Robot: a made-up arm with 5 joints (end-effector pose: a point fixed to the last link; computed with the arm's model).
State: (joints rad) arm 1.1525 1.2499 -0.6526 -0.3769 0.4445
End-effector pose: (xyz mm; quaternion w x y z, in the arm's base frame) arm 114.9 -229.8 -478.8 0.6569 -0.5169 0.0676 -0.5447
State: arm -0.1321 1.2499 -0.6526 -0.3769 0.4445
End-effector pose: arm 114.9 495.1 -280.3 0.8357 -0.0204 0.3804 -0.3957
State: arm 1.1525 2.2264 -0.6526 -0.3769 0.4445
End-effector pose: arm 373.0 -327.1 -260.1 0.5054 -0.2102 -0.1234 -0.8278
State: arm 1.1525 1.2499 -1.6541 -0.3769 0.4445
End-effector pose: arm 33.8 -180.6 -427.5 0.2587 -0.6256 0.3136 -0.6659
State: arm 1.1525 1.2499 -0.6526 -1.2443 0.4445
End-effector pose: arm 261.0 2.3 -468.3 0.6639 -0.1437 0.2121 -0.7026
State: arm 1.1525 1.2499 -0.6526 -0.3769 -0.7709
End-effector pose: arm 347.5 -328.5 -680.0 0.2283 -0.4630 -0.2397 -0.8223
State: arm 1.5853 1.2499 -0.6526 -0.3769 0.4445
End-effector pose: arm 114.9 -453.4 -328.6 0.5306 -0.6459 -0.0509 -0.5465
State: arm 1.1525 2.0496 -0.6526 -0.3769 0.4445
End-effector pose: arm 345.8 -302.5 -315.3 0.5430 -0.2717 -0.0897 -0.7895
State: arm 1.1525 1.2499 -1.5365 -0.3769 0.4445
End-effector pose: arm 39.5 -190.6 -434.0 0.3109 -0.6206 0.2876 -0.6599
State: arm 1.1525 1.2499 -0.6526 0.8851 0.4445
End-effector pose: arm 145.2 -482.8 -189.8 0.4353 -0.8741 -0.1572 -0.1473
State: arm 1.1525 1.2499 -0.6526 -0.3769 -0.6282
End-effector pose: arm 317.6 -302.8 -671.5 0.2864 -0.4789 -0.2060 -0.8039
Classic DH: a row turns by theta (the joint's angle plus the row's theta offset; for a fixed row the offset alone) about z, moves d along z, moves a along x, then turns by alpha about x. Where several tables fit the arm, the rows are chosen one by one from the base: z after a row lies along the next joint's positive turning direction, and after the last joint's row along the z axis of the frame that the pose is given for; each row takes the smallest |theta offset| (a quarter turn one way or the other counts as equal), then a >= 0, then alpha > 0; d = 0 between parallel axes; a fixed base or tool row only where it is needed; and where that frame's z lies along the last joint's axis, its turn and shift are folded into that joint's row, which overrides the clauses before.
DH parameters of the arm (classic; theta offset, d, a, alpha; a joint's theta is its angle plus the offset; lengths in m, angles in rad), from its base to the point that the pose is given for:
base (fixed): -1.5708 0.1049 0 1.5708
joint 1: 0 -0.0186 -0.0774 1.5708
joint 2: 0 0.3361 -0.2232 1.5708
joint 3: -1.5708 -0.0369 0.0744 -1.5708
joint 4: 1.5708 -0.2602 0.0006 1.5708
joint 5: 0.3747 0 0.2828 0
tool (fixed): 2.7669 -0.2629 0 0

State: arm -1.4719 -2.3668 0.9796 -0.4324 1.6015
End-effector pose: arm -227.0 427.4 -178.4 0.5638 0.0309 0.2453 -0.7880
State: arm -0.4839 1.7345 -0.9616 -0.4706 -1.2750
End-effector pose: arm 497.2 641.1 -435.9 0.0444 -0.3916 0.5027 -0.7694
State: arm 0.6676 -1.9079 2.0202 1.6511 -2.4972
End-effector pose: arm 149.1 280.3 -103.6 0.1475 -0.0763 0.4265 -0.8891
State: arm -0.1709 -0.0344 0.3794 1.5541 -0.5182
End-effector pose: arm 219.8 726.8 -196.1 0.6187 0.3713 -0.5983 -0.3484
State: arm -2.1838 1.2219 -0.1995 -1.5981 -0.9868
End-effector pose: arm 575.8 -248.7 654.1 0.1014 0.2271 0.9086 0.3354
